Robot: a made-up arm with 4 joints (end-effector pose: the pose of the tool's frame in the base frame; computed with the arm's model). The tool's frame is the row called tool.
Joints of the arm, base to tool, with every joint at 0 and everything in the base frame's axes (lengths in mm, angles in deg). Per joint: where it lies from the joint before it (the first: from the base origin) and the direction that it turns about. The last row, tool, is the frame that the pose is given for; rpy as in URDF.
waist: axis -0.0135 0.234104 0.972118 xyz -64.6 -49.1 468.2
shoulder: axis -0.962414 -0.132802 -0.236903 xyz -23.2 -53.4 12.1
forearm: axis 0 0 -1 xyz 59 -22.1 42.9
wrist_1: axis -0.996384 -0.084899 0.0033 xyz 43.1 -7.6 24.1
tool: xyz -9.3 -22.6 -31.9 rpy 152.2 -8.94 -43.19
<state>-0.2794 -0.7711 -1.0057 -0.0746</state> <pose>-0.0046 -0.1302 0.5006 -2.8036 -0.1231 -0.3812</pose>
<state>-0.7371 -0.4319 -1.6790 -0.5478</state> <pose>-0.0699 -0.1114 0.5113 -2.9913 -0.5625 -0.2913</pose>
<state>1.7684 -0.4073 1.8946 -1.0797</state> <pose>0.0361 0.0101 0.4481 2.4244 -1.3334 -1.2285</pose>
Working (the frame after each row of the table, in the pose's form):
after waist: -0.0646 -0.0491 0.4682 -0.0239 0.4140 1.7191
after shoulder: -0.0064 -0.0607 0.4714 0.2374 0.7969 1.7077
after forearm: 0.0165 0.0119 0.4751 -0.4452 0.5763 -0.0932
after wrist_1: 0.0660 0.0053 0.4745 0.6061 0.5354 -0.4024

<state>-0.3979 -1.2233 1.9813 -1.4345</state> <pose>-0.0424 -0.1546 0.4479 0.1484 1.7429 0.7665</pose>
Working (the frame after each row of the table, in the pose's form):
after waist: -0.0646 -0.0491 0.4682 0.0054 -0.0931 -0.3868
after shoulder: -0.1072 -0.0897 0.4769 1.1714 -0.1478 0.0039
after forearm: -0.0519 -0.1420 0.4799 0.8898 1.0444 -1.7102
after wrist_1: -0.0756 -0.1766 0.4528 1.8188 -0.3249 -2.3329

